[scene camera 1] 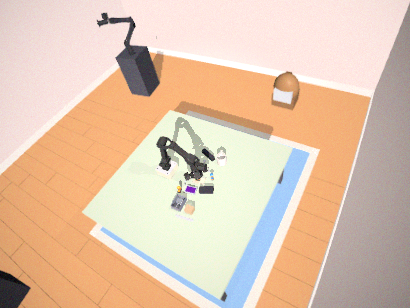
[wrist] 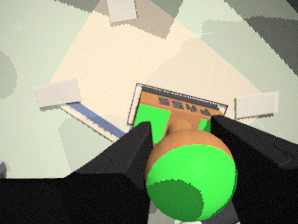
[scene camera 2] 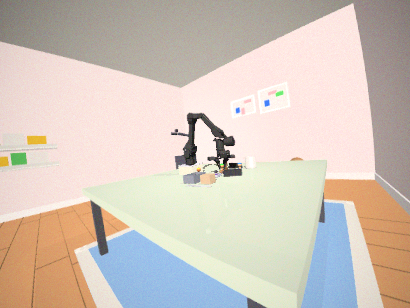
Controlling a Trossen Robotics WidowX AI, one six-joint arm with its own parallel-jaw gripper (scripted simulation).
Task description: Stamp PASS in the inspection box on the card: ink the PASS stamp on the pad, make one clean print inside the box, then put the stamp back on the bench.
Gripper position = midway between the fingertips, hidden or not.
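Observation:
A pale card (wrist: 100, 79) and a green-knobbed stamp (wrist: 189, 168) appear in the scene, and the gripper (wrist: 181, 128) can be seen with them.

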